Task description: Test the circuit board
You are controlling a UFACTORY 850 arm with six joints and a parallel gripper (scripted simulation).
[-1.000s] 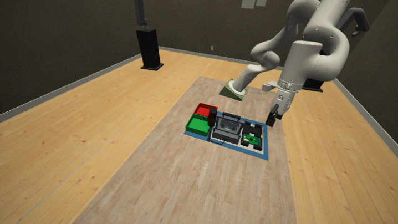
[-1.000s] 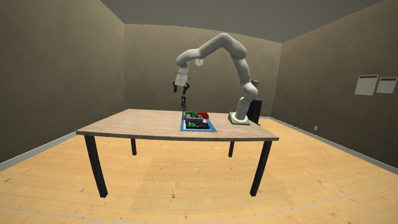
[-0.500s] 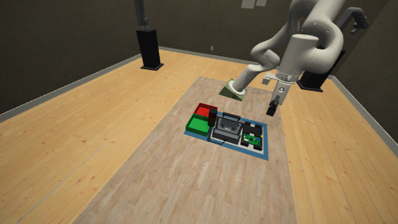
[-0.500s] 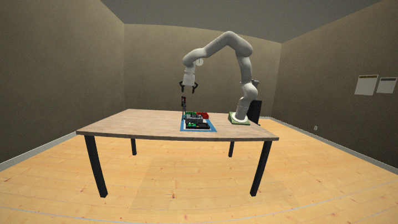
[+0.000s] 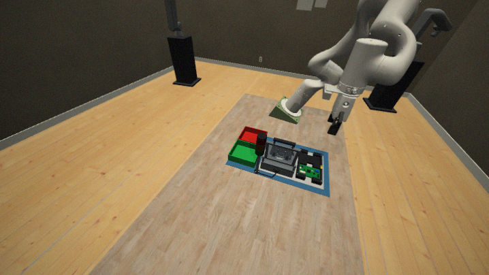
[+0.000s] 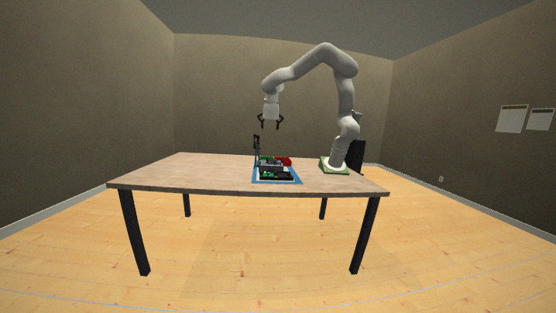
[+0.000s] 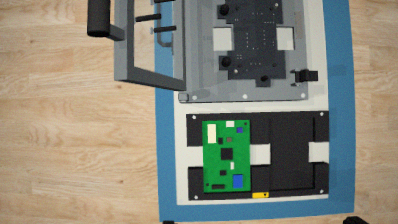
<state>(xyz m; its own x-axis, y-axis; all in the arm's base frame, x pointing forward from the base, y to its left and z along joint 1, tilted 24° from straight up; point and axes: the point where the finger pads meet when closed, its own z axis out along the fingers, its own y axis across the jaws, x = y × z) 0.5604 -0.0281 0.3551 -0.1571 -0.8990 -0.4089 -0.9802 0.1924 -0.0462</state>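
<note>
Right now the green circuit board is 31 cm below my hand and 1 cm behind it. The rest, counted from my hand: small black part: 24 cm below, 12 cm behind, 10 cm to the right; green bin: 37 cm to the right, 32 cm below, 5 cm behind; tester lid: 18 cm to the right, 15 cm below, 5 cm ahead.
</note>
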